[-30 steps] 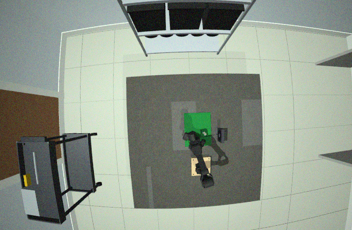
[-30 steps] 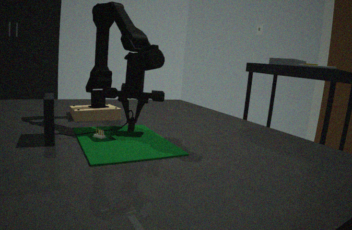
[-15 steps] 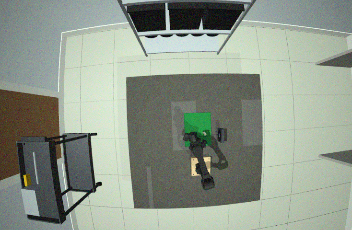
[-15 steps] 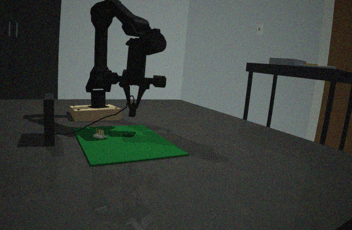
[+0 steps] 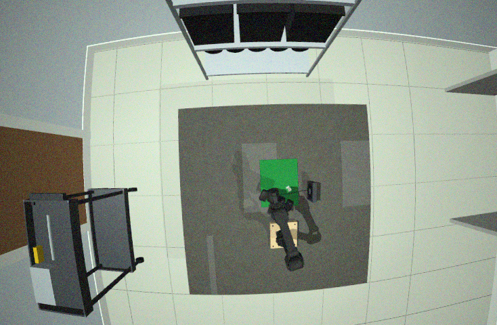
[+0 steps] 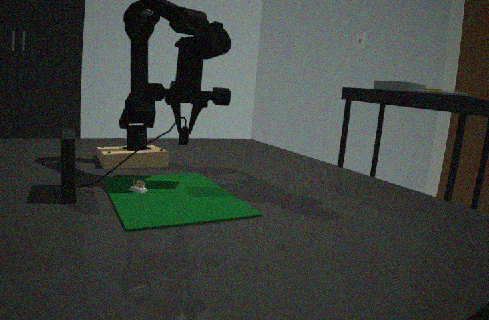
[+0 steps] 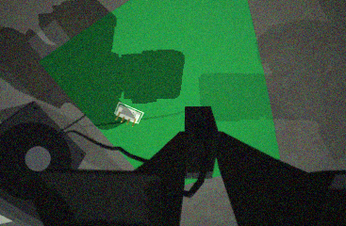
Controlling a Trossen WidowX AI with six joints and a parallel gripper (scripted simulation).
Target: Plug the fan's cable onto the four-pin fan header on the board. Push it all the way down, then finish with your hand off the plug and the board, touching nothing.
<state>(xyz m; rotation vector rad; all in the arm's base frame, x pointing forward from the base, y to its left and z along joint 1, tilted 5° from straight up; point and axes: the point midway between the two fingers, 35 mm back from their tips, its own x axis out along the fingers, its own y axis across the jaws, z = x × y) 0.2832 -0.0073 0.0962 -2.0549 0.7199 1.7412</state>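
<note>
Right now my gripper tip is 100 mm to the left of the white four-pin header and 120 mm above it. From my gripper tip the other things lie so: green board 50 mm ahead, 50 mm to the right, 130 mm below; then black fan 40 mm behind, 230 mm to the right, 60 mm below; then dark fan plug 10 mm ahead, 10 mm to the right.
</note>
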